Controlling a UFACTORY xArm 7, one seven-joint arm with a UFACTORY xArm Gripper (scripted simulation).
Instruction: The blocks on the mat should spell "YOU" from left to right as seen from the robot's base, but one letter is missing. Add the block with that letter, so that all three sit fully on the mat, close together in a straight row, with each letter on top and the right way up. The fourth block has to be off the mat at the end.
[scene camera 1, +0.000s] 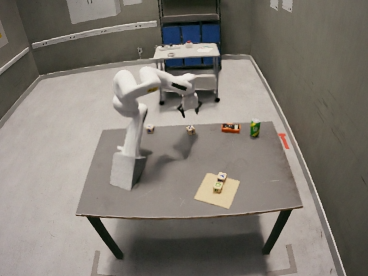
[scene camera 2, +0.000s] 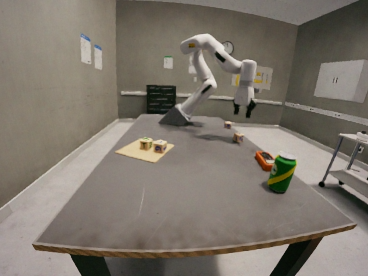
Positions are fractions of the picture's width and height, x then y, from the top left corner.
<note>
I see a tan mat (scene camera 1: 0.56, 0.70).
</note>
